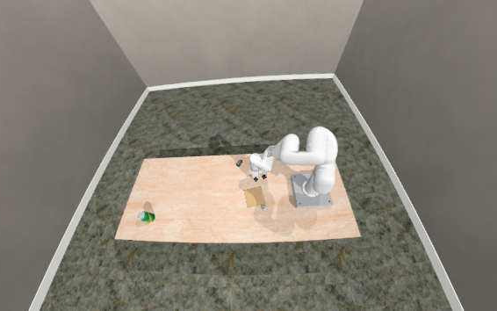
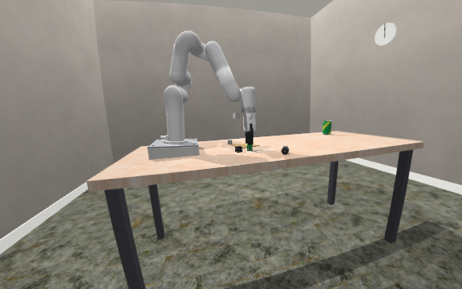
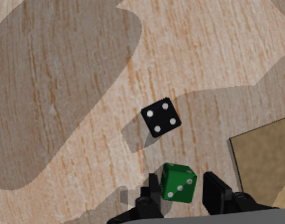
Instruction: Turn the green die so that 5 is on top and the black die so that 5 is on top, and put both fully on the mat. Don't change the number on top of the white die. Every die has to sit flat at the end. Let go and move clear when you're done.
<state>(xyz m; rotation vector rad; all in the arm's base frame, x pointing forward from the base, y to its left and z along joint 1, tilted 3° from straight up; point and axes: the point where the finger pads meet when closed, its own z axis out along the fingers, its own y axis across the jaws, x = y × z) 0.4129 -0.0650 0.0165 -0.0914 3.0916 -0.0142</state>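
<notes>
Right now my hand is 40 mm above the green die. Round my hand: dark tool: 160 mm ahead, 130 mm to the right, 40 mm below; tan mat: 150 mm to the left, 50 mm below; black die: 60 mm behind, 40 mm below, 20 mm to the right.
</notes>
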